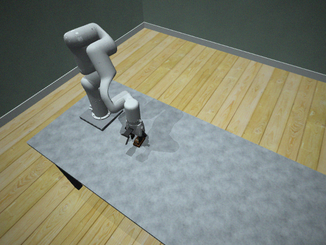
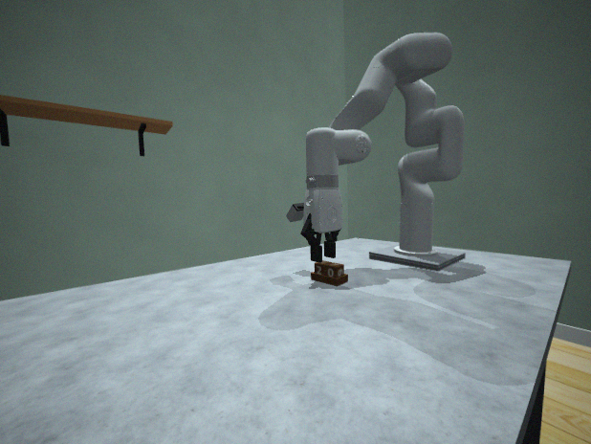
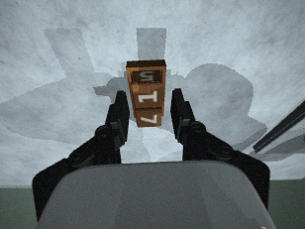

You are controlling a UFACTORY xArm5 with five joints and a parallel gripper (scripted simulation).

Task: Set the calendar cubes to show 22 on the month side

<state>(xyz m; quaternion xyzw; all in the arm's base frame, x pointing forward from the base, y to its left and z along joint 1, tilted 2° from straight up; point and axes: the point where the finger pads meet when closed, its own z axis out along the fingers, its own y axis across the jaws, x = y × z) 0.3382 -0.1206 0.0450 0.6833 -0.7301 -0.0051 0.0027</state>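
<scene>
My gripper is now 40 mm above the date cube. From my hand the other things lie so: brown calendar tray 60 mm below, 20 mm to the left.
</scene>
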